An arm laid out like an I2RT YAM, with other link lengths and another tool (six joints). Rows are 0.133 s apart.
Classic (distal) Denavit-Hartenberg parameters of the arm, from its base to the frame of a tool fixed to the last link. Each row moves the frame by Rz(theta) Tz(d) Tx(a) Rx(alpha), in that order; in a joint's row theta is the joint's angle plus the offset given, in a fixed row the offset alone. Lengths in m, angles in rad.
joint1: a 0.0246; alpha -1.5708; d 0.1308; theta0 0
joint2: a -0.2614; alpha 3.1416; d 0; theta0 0
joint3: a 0.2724; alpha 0; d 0; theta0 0.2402
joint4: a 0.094; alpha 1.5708; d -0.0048; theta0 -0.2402
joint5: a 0; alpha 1.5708; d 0.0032; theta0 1.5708
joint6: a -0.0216; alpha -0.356; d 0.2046; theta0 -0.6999
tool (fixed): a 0; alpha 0; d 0.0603; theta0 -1.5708
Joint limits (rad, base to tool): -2.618..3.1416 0..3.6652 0..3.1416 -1.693..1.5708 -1.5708..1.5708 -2.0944..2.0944
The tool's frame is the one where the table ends.
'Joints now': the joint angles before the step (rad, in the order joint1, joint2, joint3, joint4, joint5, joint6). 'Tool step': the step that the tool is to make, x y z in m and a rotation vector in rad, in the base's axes. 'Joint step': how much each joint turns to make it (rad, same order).
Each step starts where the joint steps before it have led.
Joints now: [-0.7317, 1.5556, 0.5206, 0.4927, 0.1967, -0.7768]
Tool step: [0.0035, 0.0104, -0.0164, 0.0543, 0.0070, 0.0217]
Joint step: [0.0005, 0.0208, 0.0088, -0.0329, -0.0371, 0.0191]
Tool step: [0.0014, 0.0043, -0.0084, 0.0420, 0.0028, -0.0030]
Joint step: [-0.0004, 0.0127, 0.0224, -0.0437, -0.0146, 0.0260]
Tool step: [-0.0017, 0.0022, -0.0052, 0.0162, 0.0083, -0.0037]
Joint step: [0.0004, 0.0062, 0.0052, -0.0171, -0.0006, 0.0077]
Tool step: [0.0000, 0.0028, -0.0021, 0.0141, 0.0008, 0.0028]
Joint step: [-0.0006, -0.0030, 0.0028, -0.0167, -0.0087, 0.0060]
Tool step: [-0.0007, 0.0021, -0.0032, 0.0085, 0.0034, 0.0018]
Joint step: [0.0001, 0.0029, -0.0013, -0.0043, -0.0038, 0.0022]
